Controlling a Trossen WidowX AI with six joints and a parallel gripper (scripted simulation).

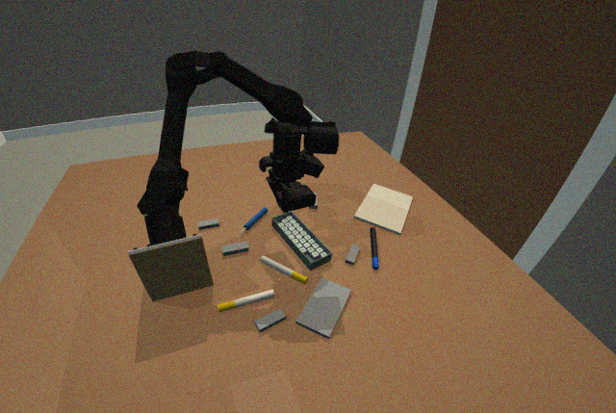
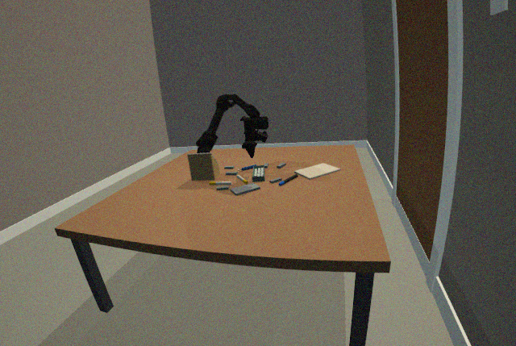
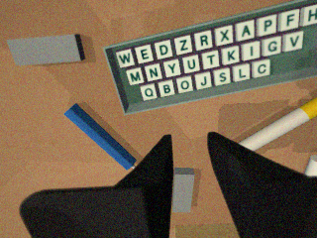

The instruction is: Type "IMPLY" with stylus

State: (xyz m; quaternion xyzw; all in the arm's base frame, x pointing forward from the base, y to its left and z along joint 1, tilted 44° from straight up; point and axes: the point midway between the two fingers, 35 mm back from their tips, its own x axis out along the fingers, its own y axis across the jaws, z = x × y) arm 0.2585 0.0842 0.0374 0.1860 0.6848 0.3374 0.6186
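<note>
Right now the blue stylus is 9 cm below my gripper tip, 8 cm behind it and 5 cm to the left of it. From my gripper tip the other things lie so: grey slab (23 cm to the right, 9 cm below, 3 cm ahead); white stylus tip (10 cm behind, 9 cm below, 3 cm to the left); cream pad (34 cm ahead, 9 cm below, 5 cm to the left).
</note>
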